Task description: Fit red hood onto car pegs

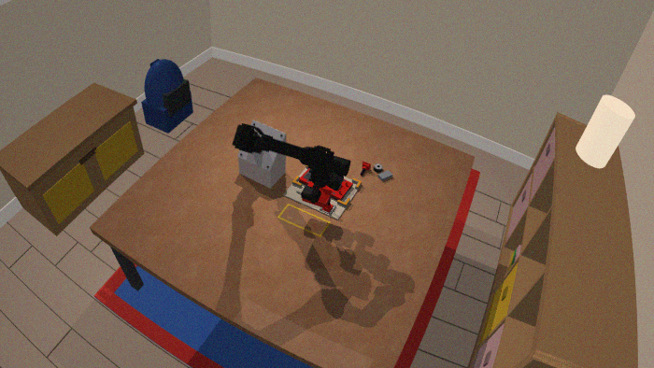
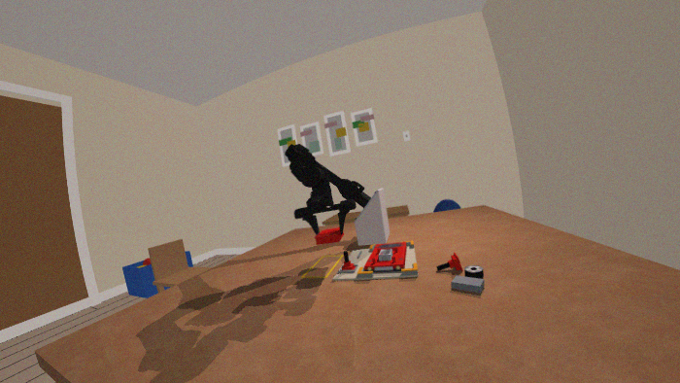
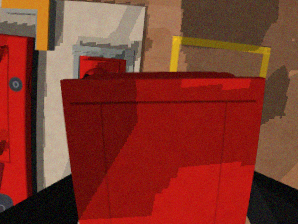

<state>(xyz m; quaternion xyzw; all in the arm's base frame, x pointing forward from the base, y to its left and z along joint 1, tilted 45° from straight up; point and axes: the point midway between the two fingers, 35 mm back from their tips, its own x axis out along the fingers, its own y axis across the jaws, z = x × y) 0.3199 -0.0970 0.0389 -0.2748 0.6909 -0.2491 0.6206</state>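
The grey engine block lies 17 cm to the left of my gripper tip, 8 cm below it and 1 cm ahead of it. The rest, counted from my gripper tip: black wheel: 37 cm to the left, 13 cm ahead, 10 cm below; then red hood: 1 cm above; then grey jig: 15 cm to the left, 9 cm below, 2 cm behind.
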